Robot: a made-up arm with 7 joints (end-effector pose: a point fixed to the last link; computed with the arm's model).
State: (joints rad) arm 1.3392 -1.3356 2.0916 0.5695 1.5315 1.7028 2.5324
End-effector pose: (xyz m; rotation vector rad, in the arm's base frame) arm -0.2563 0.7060 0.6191 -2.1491 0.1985 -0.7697
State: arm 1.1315 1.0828 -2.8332 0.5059 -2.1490 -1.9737 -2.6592
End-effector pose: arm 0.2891 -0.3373 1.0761 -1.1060 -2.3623 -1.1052
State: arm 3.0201 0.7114 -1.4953 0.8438 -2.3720 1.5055 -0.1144
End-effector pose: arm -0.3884 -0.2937 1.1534 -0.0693 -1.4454 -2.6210
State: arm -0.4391 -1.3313 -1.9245 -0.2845 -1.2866 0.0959 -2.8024
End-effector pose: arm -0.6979 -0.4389 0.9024 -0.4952 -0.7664 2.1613
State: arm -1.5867 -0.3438 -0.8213 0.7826 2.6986 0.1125 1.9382
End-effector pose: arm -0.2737 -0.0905 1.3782 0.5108 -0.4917 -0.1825
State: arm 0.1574 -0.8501 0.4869 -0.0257 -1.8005 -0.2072 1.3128
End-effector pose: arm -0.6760 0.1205 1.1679 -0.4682 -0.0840 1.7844
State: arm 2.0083 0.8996 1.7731 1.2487 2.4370 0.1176 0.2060
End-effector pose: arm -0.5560 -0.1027 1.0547 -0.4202 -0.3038 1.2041
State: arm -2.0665 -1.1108 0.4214 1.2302 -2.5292 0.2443 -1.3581
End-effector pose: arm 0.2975 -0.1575 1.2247 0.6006 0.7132 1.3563
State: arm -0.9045 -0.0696 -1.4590 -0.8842 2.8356 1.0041 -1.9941
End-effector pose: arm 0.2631 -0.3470 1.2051 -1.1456 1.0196 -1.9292
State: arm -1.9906 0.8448 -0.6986 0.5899 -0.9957 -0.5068 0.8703
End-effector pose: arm -0.4476 0.5946 0.9728 -0.1882 -1.6035 -0.9245
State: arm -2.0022 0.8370 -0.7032 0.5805 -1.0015 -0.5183 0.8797
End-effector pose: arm -0.4506 0.5879 0.9825 -0.1891 -1.5902 -0.9293
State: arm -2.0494 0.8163 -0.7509 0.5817 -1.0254 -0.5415 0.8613
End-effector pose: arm -0.4803 0.5523 1.0017 -0.1839 -1.5284 -0.8409
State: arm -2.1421 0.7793 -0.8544 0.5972 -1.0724 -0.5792 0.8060
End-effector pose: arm -0.5357 0.4735 1.0327 -0.1726 -1.4140 -0.6244
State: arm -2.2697 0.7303 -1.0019 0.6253 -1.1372 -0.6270 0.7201
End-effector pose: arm -0.5925 0.3510 1.0725 -0.1603 -1.2766 -0.2967
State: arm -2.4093 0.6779 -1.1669 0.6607 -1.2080 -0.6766 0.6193
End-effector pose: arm -0.6222 0.2050 1.1143 -0.1514 -1.1524 0.0838
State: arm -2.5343 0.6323 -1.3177 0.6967 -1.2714 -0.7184 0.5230
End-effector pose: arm -0.6168 0.0703 1.1494 -0.1470 -1.0640 0.4393
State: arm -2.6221 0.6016 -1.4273 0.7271 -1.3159 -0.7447 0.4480
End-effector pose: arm -0.5940 -0.0238 1.1718 -0.1451 -1.0141 0.7012
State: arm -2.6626 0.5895 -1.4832 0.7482 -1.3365 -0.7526 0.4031
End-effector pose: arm -0.5781 -0.0690 1.1801 -0.1448 -0.9932 0.8377
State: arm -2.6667 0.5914 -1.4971 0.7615 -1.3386 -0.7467 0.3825
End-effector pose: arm -0.5764 -0.0790 1.1782 -0.1450 -0.9883 0.8761
